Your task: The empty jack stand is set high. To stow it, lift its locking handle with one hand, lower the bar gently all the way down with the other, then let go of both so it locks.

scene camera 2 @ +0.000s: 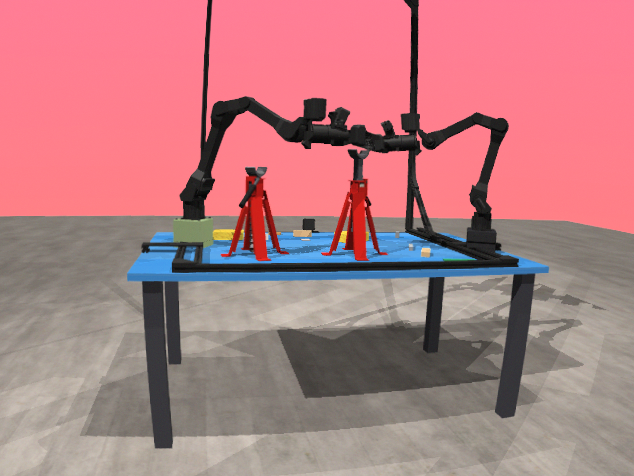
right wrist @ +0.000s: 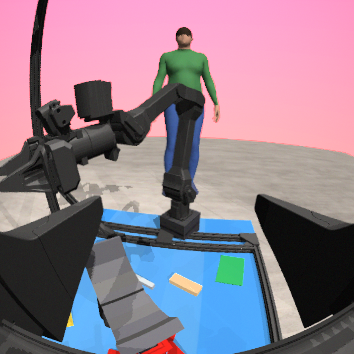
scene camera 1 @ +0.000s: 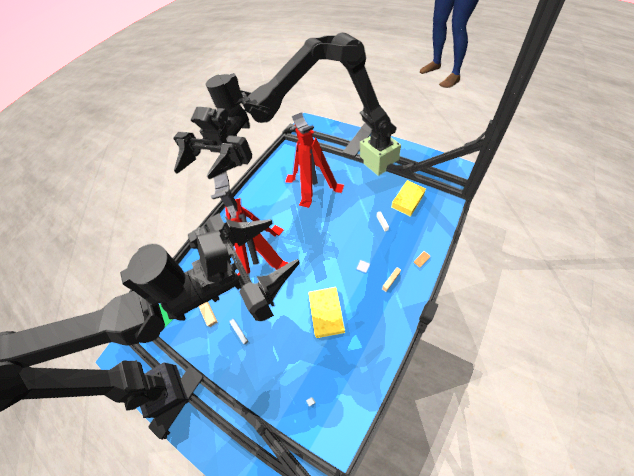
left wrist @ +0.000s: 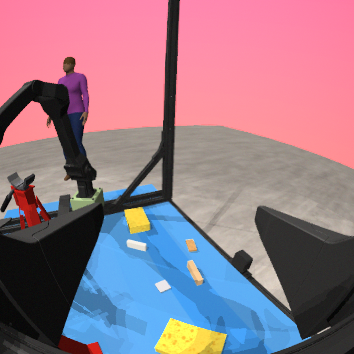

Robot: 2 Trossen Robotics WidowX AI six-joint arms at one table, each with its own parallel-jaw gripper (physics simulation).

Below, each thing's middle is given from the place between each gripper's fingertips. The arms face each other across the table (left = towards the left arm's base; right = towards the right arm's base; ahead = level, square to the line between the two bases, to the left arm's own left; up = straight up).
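Labels:
Relative to my right hand, the green tile [right wrist: 230, 269] is slightly ahead, far to the left and far below.
From my left hand, the tile is far to the left, far ahead and far below.

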